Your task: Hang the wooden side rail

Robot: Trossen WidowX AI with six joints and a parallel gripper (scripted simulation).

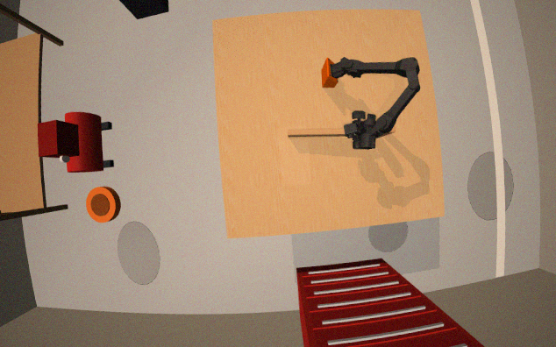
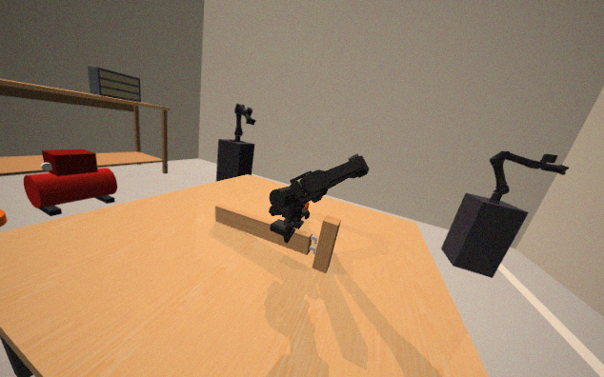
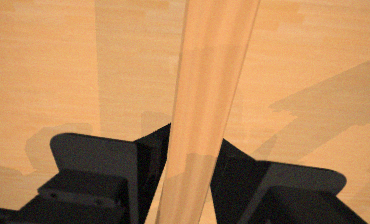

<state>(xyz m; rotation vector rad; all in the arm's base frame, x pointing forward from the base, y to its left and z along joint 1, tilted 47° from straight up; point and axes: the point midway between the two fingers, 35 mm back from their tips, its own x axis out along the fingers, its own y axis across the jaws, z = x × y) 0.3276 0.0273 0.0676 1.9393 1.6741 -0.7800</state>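
The headboard post lies 13 cm to the left of my gripper tip, 4 cm above it and 1 cm ahead of it.
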